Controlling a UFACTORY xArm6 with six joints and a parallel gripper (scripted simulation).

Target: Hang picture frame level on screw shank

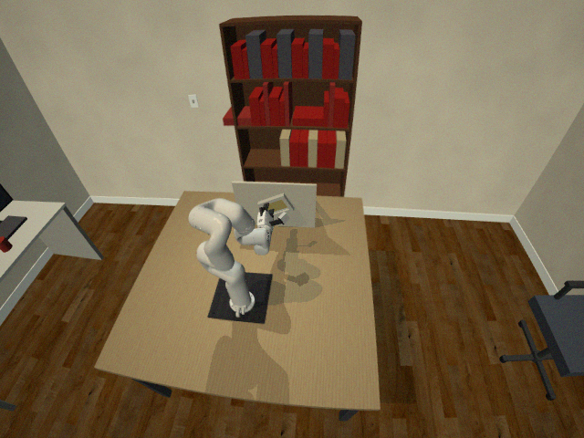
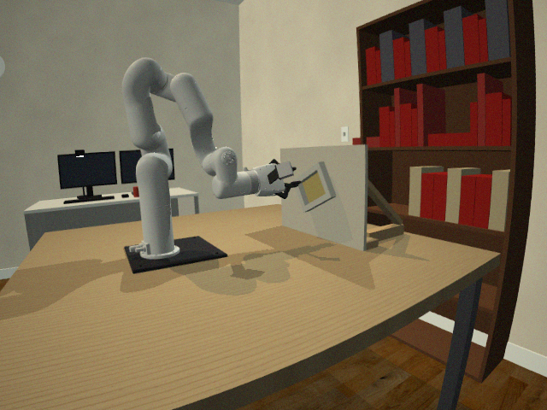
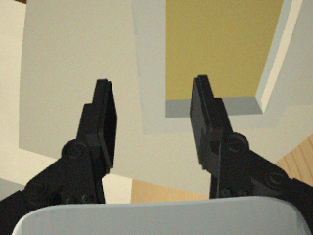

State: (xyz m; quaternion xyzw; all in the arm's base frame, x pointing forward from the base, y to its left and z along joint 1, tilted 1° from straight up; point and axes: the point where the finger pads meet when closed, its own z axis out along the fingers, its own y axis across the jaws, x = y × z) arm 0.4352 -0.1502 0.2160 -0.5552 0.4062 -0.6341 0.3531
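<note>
My hand is 70 mm short of the picture frame, 40 mm to the left of it and 40 mm above it. Also, from my hand: grey wall board 90 mm ahead, 30 mm to the right, 60 mm below.
</note>
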